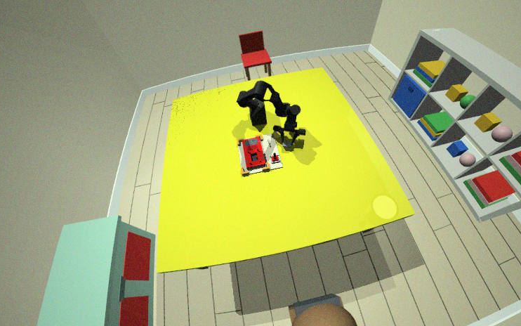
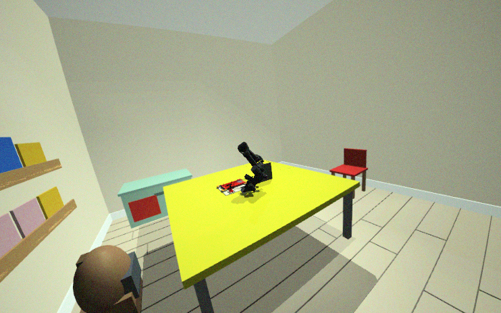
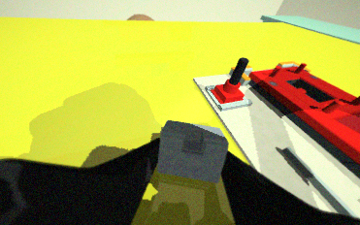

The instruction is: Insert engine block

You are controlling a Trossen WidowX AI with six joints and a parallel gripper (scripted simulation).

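Right now my gripper tip is 1 cm below the engine block.
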